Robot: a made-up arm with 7 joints. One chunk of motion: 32 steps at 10 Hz.
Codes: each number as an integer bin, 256 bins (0 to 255) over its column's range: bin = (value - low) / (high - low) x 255, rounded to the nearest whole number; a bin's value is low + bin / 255 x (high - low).
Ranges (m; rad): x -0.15..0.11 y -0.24..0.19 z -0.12..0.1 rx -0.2..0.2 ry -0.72..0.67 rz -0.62..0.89
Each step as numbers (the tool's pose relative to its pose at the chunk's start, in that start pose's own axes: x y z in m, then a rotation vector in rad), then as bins.
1 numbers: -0.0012 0.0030 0.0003 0.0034 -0.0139 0.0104
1 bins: 146 144 139 130 130 106
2 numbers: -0.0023 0.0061 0.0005 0.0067 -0.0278 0.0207
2 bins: 145 146 140 132 127 108
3 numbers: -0.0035 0.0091 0.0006 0.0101 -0.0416 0.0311
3 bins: 144 148 140 134 124 110
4 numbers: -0.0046 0.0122 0.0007 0.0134 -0.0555 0.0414
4 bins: 143 150 140 136 122 112
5 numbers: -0.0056 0.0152 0.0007 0.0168 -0.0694 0.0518
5 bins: 142 151 140 138 119 113
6 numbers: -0.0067 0.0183 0.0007 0.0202 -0.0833 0.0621
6 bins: 141 153 140 140 117 115
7 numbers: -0.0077 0.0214 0.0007 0.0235 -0.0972 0.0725
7 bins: 140 155 140 142 114 117
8 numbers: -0.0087 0.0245 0.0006 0.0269 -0.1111 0.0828
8 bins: 139 157 140 145 112 119
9 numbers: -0.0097 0.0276 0.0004 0.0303 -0.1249 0.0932
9 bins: 138 159 140 147 109 120
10 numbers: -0.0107 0.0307 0.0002 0.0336 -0.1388 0.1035
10 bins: 137 161 139 149 107 122
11 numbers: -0.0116 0.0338 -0.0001 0.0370 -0.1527 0.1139
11 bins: 136 162 139 151 104 124
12 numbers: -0.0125 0.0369 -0.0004 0.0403 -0.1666 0.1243
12 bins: 135 164 139 153 102 126
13 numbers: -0.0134 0.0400 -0.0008 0.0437 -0.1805 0.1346
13 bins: 134 166 138 155 99 127
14 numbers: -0.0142 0.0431 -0.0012 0.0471 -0.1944 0.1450
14 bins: 133 168 138 158 96 129
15 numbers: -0.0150 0.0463 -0.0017 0.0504 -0.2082 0.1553
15 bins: 132 170 137 160 94 131
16 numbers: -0.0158 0.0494 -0.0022 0.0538 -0.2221 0.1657
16 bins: 132 172 137 162 91 133
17 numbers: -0.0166 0.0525 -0.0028 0.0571 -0.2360 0.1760
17 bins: 131 173 136 164 89 134
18 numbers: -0.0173 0.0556 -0.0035 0.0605 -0.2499 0.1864
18 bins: 130 175 135 166 86 136
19 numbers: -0.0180 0.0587 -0.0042 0.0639 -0.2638 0.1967
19 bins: 129 177 134 168 84 138
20 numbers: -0.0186 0.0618 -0.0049 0.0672 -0.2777 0.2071
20 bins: 129 179 133 170 81 140
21 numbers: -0.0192 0.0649 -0.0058 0.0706 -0.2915 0.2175
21 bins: 128 181 132 173 79 141
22 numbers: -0.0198 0.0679 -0.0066 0.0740 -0.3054 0.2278
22 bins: 128 183 131 175 76 143
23 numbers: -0.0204 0.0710 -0.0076 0.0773 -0.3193 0.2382
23 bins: 127 184 130 177 74 145
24 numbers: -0.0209 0.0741 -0.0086 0.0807 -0.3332 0.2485
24 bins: 127 186 129 179 71 147
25 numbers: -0.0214 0.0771 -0.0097 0.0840 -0.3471 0.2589
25 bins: 126 188 128 181 68 148
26 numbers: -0.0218 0.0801 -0.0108 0.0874 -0.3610 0.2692
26 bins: 126 190 127 183 66 150
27 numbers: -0.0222 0.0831 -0.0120 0.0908 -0.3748 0.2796
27 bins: 125 192 125 185 63 152
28 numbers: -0.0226 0.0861 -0.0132 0.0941 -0.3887 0.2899
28 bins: 125 193 124 187 61 154
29 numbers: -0.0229 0.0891 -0.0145 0.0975 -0.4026 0.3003
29 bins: 125 195 122 190 58 155
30 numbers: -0.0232 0.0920 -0.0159 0.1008 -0.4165 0.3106
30 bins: 124 197 121 192 56 157
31 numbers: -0.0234 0.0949 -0.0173 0.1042 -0.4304 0.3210
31 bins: 124 199 119 194 53 159
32 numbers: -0.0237 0.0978 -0.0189 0.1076 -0.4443 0.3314
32 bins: 124 200 117 196 51 161
